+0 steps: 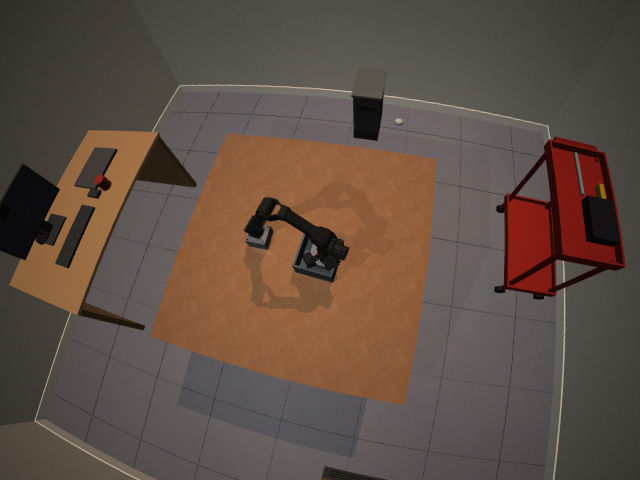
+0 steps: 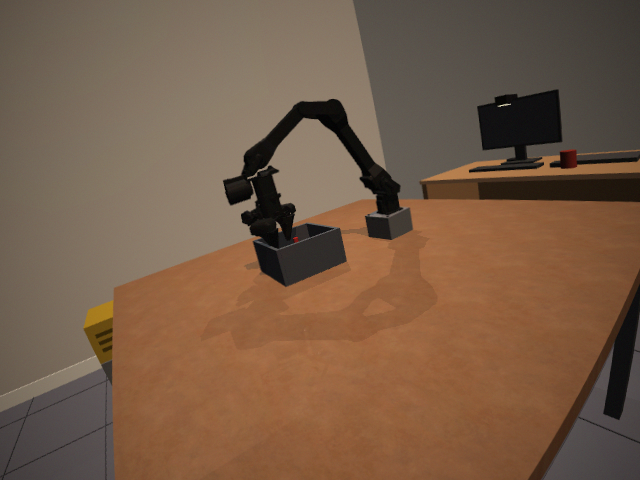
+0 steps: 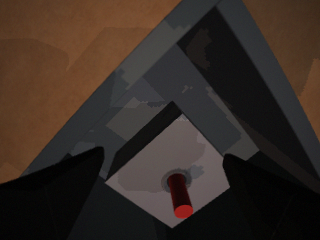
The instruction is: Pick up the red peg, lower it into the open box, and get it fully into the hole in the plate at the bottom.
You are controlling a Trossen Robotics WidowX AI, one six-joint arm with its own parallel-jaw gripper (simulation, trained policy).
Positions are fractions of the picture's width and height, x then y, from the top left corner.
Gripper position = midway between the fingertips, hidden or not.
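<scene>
My gripper (image 2: 0.44, 0.51), (image 3: 0.51, 0.65). Grey box (image 1: 0.47, 0.56), (image 2: 0.50, 0.52), (image 3: 0.69, 0.29). Light plate (image 3: 0.53, 0.60); image 2 misses it, hidden by the box.
</scene>
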